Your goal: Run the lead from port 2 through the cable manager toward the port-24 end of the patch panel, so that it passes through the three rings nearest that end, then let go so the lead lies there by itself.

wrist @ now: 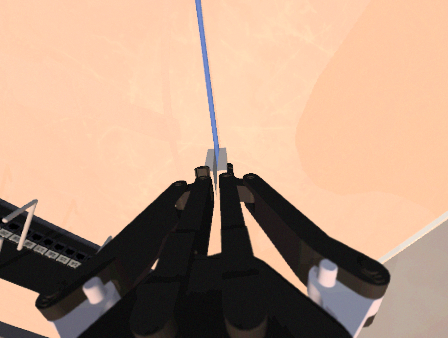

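My gripper (218, 159) is shut on the blue lead, with its grey finger pads pressed together around it. The blue lead (207, 75) runs nearly straight from the pads to the top edge of the wrist view; its far end and port 2 do not show. Part of the black patch panel (20, 267) shows at the lower left, with a row of ports and small white labels. A pale wire ring (28, 225) of the cable manager stands at the panel, and part of another ring (105, 245) shows behind my left finger linkage. The held lead is apart from both visible rings.
The peach-coloured table top (125, 90) lies under the lead and the gripper. Its pale edge (415, 237) runs diagonally at the lower right, with a grey surface (420, 285) beyond it. A dark strip (15, 330) shows at the bottom left.
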